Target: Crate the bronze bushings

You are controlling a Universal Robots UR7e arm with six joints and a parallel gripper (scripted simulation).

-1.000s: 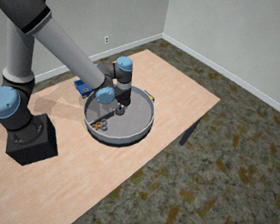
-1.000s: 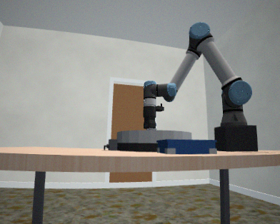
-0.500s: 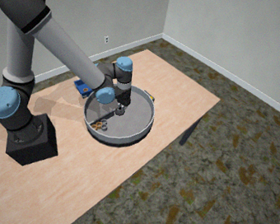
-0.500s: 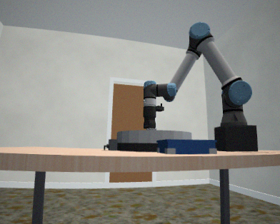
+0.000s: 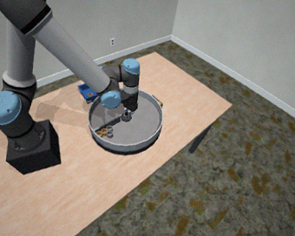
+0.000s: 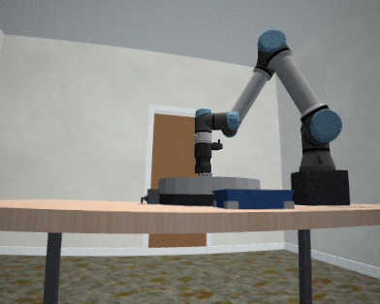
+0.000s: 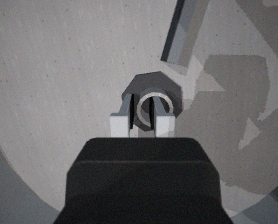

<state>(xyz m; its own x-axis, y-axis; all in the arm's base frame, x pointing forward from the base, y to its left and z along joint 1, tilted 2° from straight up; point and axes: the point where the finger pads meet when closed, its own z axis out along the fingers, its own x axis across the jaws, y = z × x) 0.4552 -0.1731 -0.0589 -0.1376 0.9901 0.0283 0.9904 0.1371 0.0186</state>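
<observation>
Now: hand 10 mm to the right of the grey turning table and 30 mm above it. Also, from my hand: blue crate (30 mm ahead, 350 mm to the left, 60 mm below).
</observation>
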